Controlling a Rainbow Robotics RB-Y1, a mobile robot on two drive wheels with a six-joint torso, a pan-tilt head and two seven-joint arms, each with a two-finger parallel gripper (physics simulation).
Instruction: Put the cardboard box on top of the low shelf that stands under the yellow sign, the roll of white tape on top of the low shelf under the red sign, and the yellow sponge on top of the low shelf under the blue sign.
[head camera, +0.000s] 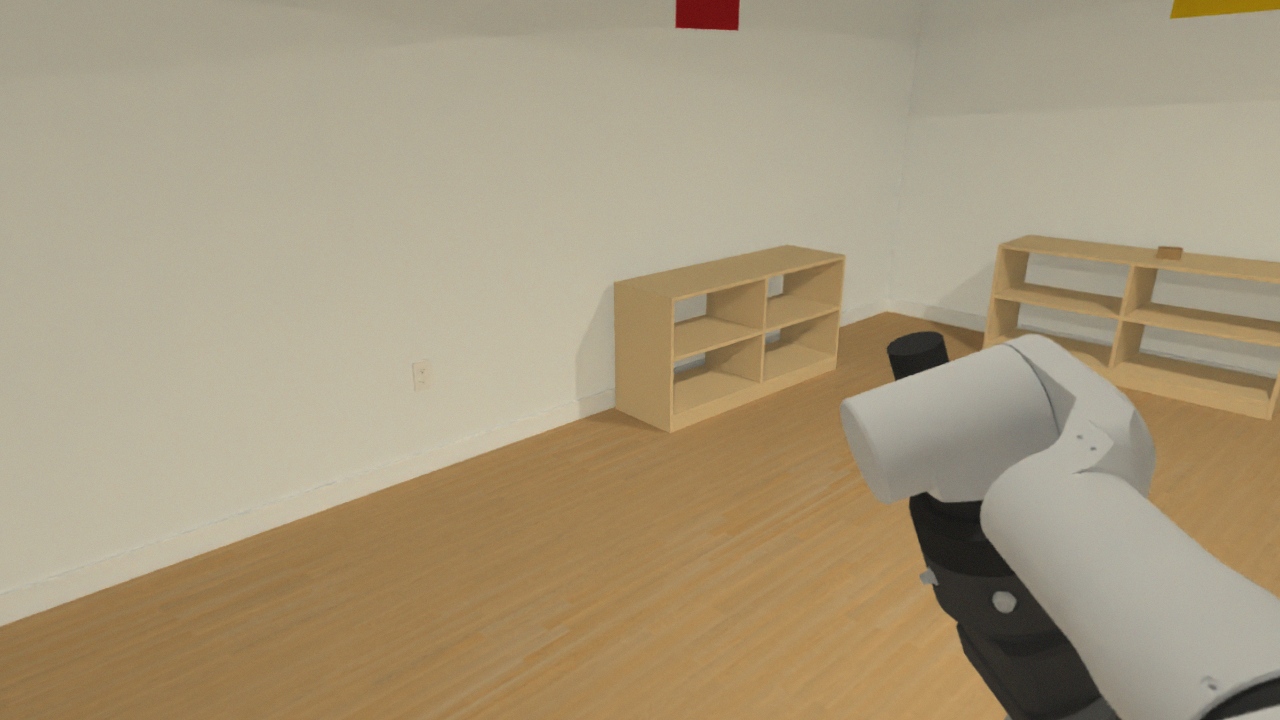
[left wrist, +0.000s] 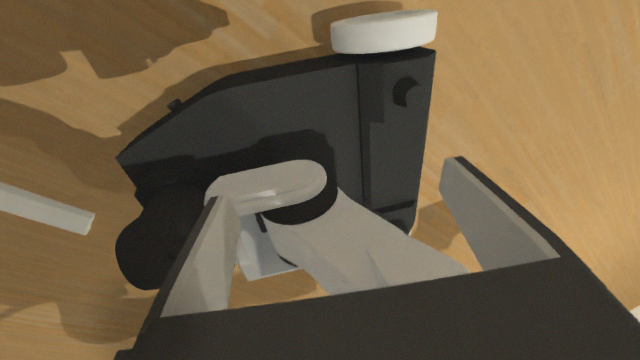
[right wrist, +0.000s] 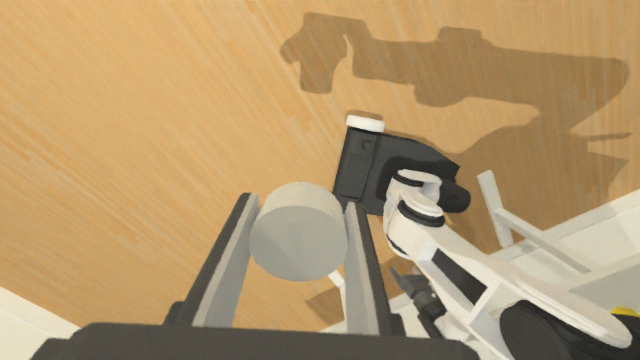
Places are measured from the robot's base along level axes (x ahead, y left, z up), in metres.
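Where they show: left gripper, fingertip midpoint: (left wrist: 336, 191) (right wrist: 402, 267); right gripper, fingertip midpoint: (right wrist: 302, 208).
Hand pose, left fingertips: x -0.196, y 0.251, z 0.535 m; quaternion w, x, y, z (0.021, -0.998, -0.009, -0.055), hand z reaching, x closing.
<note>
Each offset is from my left fingertips to the centre of the thing. "spot": to the spot under its first point. Level surfaces: height alone.
The roll of white tape @[0.495 m ahead, 0.510 m right, 0.517 m up] (right wrist: 298, 240) is held between the fingers of my right gripper (right wrist: 302, 208), which is shut on it above the floor. My left gripper (left wrist: 336, 191) is open, with no object between its fingers. In the head view, the low shelf @[0.076 m up] (head camera: 733, 269) under the red sign (head camera: 707, 12) stands against the wall, its visible top bare. The cardboard box (head camera: 1169, 253) sits on top of the low shelf (head camera: 1078, 248) under the yellow sign (head camera: 1226, 7). A yellow patch @[spot: 0.674 m back, 0.118 m right, 0.202 m up] (right wrist: 624, 311), apparently the sponge, shows partly behind the arm in the right wrist view. The blue sign does not show.
The robot's dark wheeled base (left wrist: 280, 110) (right wrist: 400, 150) stands on the wooden floor @[0.533 m down] (head camera: 447, 573). My right arm (head camera: 1109, 546) covers the lower right of the head view. White table framing (right wrist: 542, 245) stands beside the base. A wall outlet (head camera: 421, 376) is left of the nearer shelf.
</note>
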